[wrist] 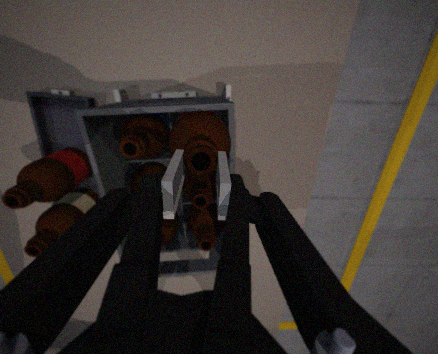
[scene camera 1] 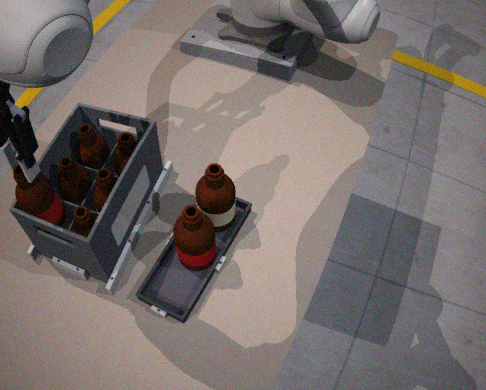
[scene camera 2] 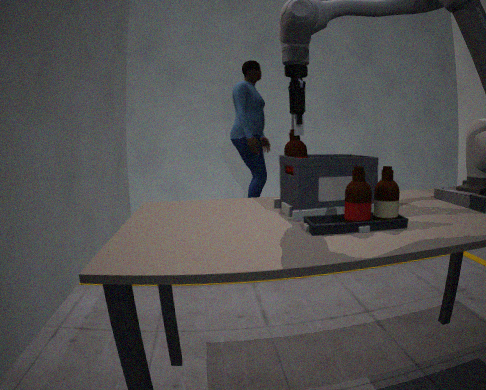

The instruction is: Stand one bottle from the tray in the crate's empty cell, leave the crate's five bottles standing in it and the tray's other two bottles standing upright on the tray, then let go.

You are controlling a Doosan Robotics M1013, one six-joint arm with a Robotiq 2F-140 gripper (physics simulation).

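Places are measured from the arm's base along level axes (x back, y right, z up), in millimetres.
Pixels of known places: gripper, fingertip midpoint: point(wrist: 200, 164) point(scene camera 1: 26, 172) point(scene camera 2: 297, 135); arm's base, origin of the base link: point(scene camera 1: 261, 27) point(scene camera 2: 484, 190).
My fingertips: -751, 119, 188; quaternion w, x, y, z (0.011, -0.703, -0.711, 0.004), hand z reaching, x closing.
For each thing: its top centre in the pictures, then the offset to it from my fingertips, as dx, dy, dz. Level surfaces: height alone.
- brown red-labelled bottle, middle of its top: point(wrist: 196, 164) point(scene camera 1: 21, 169) point(scene camera 2: 295, 129) -8, -3, +20
- grey crate, middle of its top: point(wrist: 170, 206) point(scene camera 1: 80, 163) point(scene camera 2: 328, 155) +90, -43, -64
- dark tray, middle of its top: point(scene camera 1: 194, 248) point(wrist: 71, 167) point(scene camera 2: 357, 217) +99, -266, -214
- cream-labelled bottle, middle of its top: point(scene camera 1: 214, 169) point(wrist: 33, 251) point(scene camera 2: 387, 166) +191, -266, -80
- table, its level: dz -240
My gripper point(scene camera 1: 22, 170) point(scene camera 2: 298, 130) point(wrist: 200, 164) is shut on the neck of a brown red-labelled bottle point(scene camera 1: 37, 197) point(scene camera 2: 296, 148) point(wrist: 200, 131). That bottle is upright, its lower part inside a corner cell of the grey crate point(scene camera 1: 102, 255) point(scene camera 2: 306, 185) point(wrist: 150, 109); it stands out higher than the five bottles there, with some red label at the rim. Its base is hidden. The others include a near corner one point(scene camera 1: 82, 220) point(wrist: 142, 140). On the dark tray point(scene camera 1: 172, 287) point(scene camera 2: 330, 228) point(wrist: 60, 125), a red-labelled bottle point(scene camera 1: 195, 237) point(scene camera 2: 358, 200) point(wrist: 47, 175) and a cream-labelled bottle point(scene camera 1: 215, 192) point(scene camera 2: 387, 197) point(wrist: 60, 215) stand upright.
Pale rails point(scene camera 1: 117, 267) point(scene camera 2: 325, 212) run along the crate's foot, between crate and tray. The robot base point(scene camera 1: 237, 55) point(scene camera 2: 465, 197) is on the table point(scene camera 1: 250, 320) point(scene camera 2: 200, 240) beyond them. A person point(scene camera 2: 247, 110) stands behind the table.
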